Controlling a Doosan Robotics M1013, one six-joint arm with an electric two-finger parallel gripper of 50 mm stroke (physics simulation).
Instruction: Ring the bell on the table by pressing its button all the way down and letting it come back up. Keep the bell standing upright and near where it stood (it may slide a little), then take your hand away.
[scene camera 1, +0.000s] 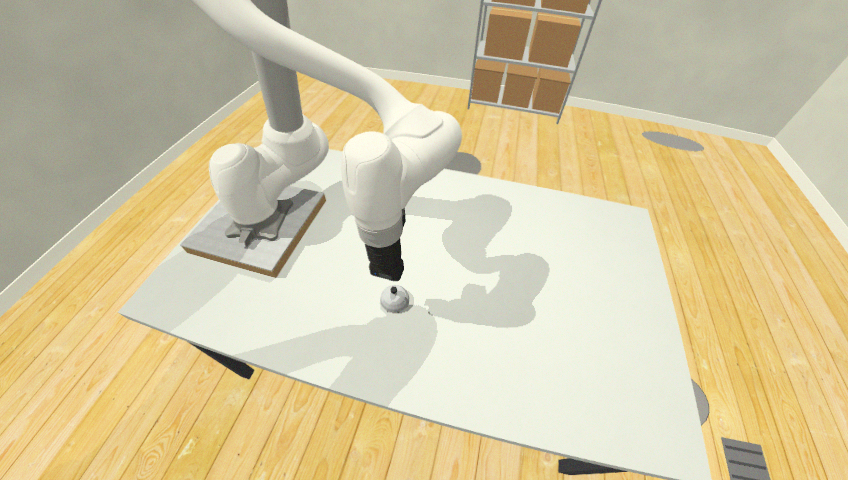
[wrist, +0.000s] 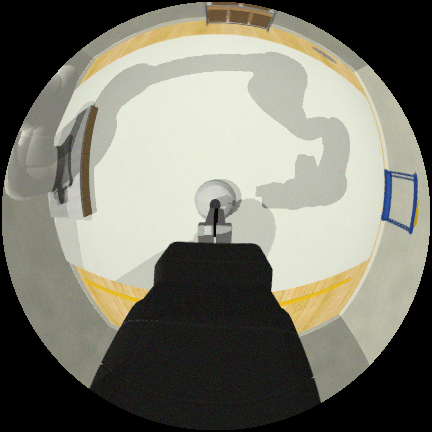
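Observation:
My gripper (scene camera 1: 392, 277) is visible; the wrist view shows the gripper (wrist: 216, 216) too.

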